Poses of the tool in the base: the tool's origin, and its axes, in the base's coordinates. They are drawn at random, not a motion.
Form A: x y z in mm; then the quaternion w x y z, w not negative.
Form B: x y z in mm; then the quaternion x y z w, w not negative. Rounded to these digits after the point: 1 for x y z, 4 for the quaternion.
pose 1, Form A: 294.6 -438.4 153.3 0.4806 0.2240 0.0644 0.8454
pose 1, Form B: 294.6 -438.4 153.3 0.2240 0.0644 0.8454 0.4806
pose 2, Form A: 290.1 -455.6 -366.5 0.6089 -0.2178 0.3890 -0.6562
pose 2, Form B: 290.1 -455.6 -366.5 -0.2178 0.3890 -0.6562 0.6089
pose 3, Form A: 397.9 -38.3 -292.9 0.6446 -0.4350 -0.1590 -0.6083
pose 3, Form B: 397.9 -38.3 -292.9 -0.4350 -0.1590 -0.6083 0.6446
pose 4, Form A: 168.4 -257.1 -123.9 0.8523 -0.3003 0.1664 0.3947
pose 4, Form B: 168.4 -257.1 -123.9 -0.3003 0.1664 0.3947 0.8523
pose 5, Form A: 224.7 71.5 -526.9 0.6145 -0.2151 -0.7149 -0.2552
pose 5, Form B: 224.7 71.5 -526.9 -0.2151 -0.7149 -0.2552 0.6145
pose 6, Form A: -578.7 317.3 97.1 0.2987 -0.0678 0.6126 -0.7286
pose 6, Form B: -578.7 317.3 97.1 -0.0678 0.6126 -0.7286 0.2987
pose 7, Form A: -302.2 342.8 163.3 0.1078 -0.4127 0.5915 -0.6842
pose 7, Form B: -302.2 342.8 163.3 -0.4127 0.5915 -0.6842 0.1078
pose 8, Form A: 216.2 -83.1 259.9 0.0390 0.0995 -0.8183 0.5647
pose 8, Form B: 216.2 -83.1 259.9 0.0995 -0.8183 0.5647 0.0390
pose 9, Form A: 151.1 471.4 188.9 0.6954 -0.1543 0.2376 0.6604
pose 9, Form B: 151.1 471.4 188.9 -0.1543 0.2376 0.6604 0.6954
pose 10, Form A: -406.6 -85.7 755.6 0.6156 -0.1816 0.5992 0.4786
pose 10, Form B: -406.6 -85.7 755.6 -0.1816 0.5992 0.4786 0.6156
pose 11, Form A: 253.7 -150.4 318.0 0.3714 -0.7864 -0.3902 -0.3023
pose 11, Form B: 253.7 -150.4 318.0 -0.7864 -0.3902 -0.3023 0.3714
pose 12, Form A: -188.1 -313.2 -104.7 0.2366 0.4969 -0.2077 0.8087
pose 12, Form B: -188.1 -313.2 -104.7 0.4969 -0.2077 0.8087 0.2366
